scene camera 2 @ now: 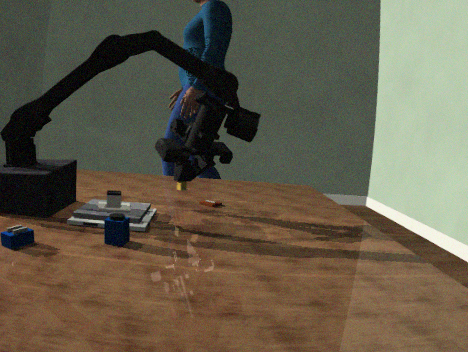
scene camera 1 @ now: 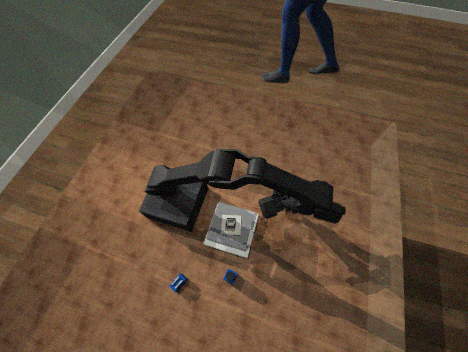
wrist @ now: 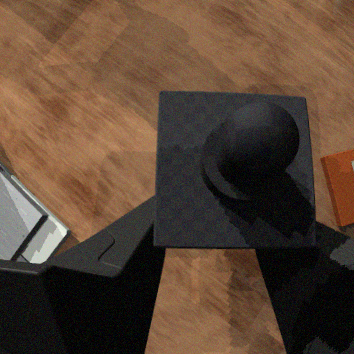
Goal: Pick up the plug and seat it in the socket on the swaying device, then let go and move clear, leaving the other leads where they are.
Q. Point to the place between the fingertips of my gripper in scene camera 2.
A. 183,180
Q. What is my gripper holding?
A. A plug.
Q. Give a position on a device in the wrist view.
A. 29,216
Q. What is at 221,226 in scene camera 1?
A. A device.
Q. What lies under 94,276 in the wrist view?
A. My gripper.
